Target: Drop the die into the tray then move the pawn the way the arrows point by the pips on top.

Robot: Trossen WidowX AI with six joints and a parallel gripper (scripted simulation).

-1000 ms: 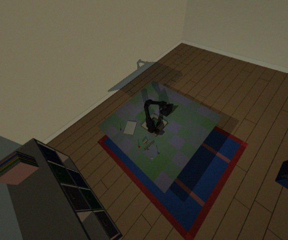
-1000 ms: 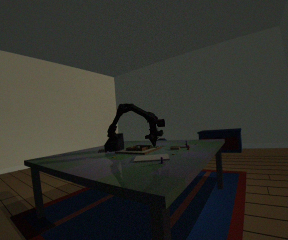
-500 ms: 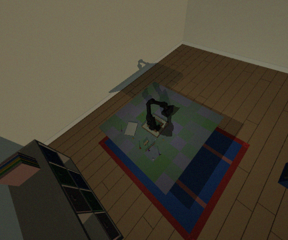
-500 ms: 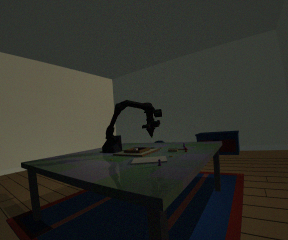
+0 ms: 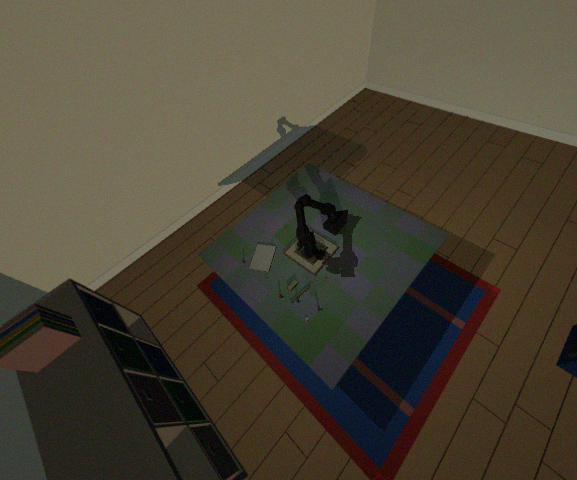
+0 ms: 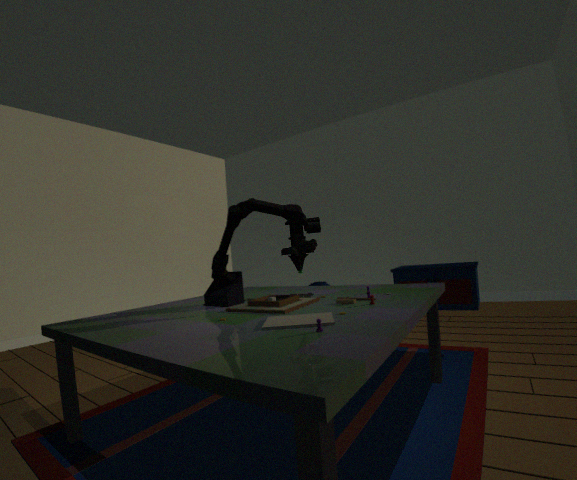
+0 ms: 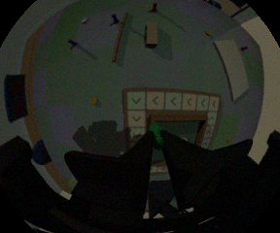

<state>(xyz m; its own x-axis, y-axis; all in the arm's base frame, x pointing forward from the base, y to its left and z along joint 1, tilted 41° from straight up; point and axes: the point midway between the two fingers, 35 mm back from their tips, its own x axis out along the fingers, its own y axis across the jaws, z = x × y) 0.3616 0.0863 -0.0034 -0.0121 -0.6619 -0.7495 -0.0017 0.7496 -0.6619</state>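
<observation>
Right now the green-floored dice tray is 13 cm below my gripper tip, 9 cm behind it and 8 cm to the right of it. Round my gripper tip: dark-green pawn 1 cm above; white die 11 cm below, 9 cm to the right, 9 cm behind; pale flat sheet 33 cm to the right, 17 cm ahead, 13 cm below.
</observation>
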